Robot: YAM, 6 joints.
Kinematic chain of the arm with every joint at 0, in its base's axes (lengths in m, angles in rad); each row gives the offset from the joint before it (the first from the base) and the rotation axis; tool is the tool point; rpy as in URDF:
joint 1: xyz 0 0 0.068 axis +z
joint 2: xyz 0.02 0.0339 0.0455 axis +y
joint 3: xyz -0.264 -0.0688 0 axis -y
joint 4: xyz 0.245 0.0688 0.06 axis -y
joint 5: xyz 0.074 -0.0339 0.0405 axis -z
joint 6: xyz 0.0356 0 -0.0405 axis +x
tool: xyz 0 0 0 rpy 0 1.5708 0
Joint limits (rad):
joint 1: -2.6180..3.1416
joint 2: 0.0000..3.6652
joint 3: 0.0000..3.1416
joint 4: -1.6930..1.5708
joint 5: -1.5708..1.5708
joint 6: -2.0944..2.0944
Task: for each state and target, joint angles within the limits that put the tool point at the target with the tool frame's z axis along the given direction. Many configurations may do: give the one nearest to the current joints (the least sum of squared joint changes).
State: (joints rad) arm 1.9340 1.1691 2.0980 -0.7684 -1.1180 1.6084
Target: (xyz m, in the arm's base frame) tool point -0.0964 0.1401 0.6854 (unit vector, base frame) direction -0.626 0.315 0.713
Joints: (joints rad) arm 2.0926 1.4624 2.3406 0.0055 -0.3960 1.6084
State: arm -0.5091 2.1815 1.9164 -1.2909 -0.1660 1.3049
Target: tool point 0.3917 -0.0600 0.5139 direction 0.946 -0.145 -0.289
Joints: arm -0.1520 1.9822 2.5956 -0.9067 0.0001 1.3049
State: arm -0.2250 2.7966 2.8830 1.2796 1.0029 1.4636
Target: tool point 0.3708 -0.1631 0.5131 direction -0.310 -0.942 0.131
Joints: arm -0.3272 2.1632 2.3398 1.3244 1.4391 1.4636
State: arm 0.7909 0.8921 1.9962 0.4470 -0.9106 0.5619
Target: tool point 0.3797 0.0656 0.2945 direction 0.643 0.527 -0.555
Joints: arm 0.1305 1.6844 1.3816 -0.3633 -0.4545 0.5619
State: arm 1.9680 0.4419 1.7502 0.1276 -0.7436 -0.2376
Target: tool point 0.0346 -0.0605 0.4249 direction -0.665 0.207 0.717
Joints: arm 2.2803 0.0021 0.8924 -0.0083 -0.3788 -0.2376
